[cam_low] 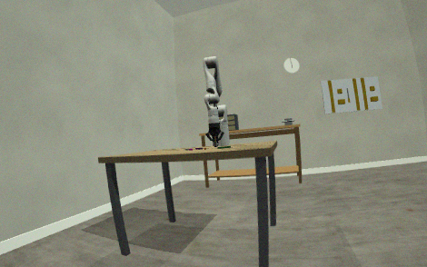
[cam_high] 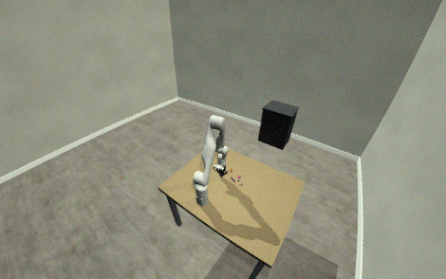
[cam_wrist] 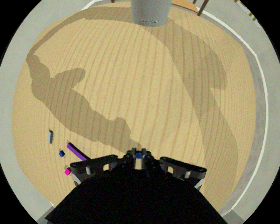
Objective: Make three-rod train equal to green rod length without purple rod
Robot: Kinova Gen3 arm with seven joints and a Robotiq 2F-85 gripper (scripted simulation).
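The grey rod lies 10 mm ahead of my hand, 210 mm to the right of it and 20 mm below it. From my hand the other things lie so: green rod 120 mm ahead, 80 mm to the left, 20 mm below; then orange rod 120 mm ahead, 40 mm to the right, 20 mm below; then purple rod 20 mm ahead, 110 mm to the right, 20 mm below.
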